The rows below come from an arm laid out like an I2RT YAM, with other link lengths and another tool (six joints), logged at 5 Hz.
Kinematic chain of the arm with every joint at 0, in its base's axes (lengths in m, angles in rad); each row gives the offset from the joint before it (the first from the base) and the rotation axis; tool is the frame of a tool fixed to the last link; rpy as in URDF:
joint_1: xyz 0 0 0.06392 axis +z
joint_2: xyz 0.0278 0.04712 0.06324 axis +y
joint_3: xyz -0.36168 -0.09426 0 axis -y
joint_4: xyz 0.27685 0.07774 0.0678 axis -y
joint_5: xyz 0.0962 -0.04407 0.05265 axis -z
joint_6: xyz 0.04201 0 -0.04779 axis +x
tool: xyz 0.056 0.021 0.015 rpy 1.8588 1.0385 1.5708
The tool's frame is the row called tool.
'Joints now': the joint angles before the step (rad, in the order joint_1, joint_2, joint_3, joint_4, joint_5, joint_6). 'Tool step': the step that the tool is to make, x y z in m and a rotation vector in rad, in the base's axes. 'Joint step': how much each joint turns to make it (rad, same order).
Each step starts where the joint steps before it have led.
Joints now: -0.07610, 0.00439, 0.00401, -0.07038, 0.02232, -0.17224
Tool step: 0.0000, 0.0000, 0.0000, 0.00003, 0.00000, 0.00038
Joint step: -0.00095, 0.00023, -0.00007, 0.00030, -0.00133, -0.00006
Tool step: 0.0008, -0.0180, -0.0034, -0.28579, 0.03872, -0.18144
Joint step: 0.00025, -0.00071, 0.00090, 0.01555, 0.20052, -0.27766
